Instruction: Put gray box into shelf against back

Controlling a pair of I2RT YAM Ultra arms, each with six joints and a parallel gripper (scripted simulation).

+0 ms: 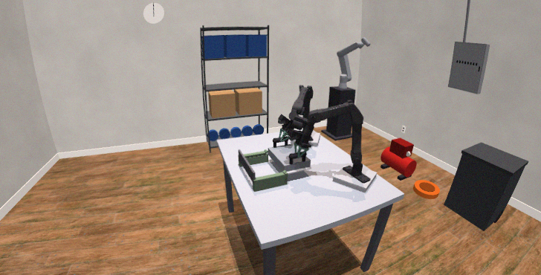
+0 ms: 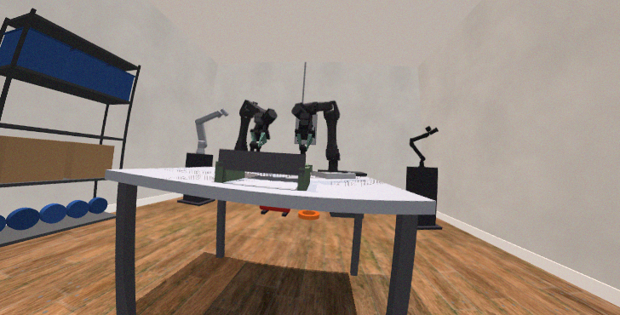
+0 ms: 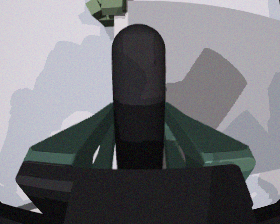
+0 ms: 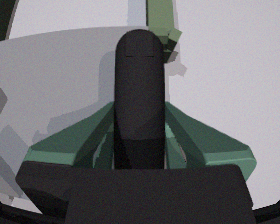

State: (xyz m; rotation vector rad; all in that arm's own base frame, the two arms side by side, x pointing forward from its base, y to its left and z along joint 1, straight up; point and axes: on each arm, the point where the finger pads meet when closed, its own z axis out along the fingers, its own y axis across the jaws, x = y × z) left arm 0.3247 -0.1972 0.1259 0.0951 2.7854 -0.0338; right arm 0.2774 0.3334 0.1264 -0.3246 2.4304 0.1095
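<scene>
Now: right hand 120 mm to the right of the gray box and 50 mm above it. Round my right hand: dark back plate (280 mm ahead, 130 mm to the left, 70 mm below).
Now: left hand 12 cm to the left of the gray box and 5 cm above it. The rest, counted from my left hand: dark back plate (29 cm ahead, 11 cm to the right, 7 cm below).
</scene>
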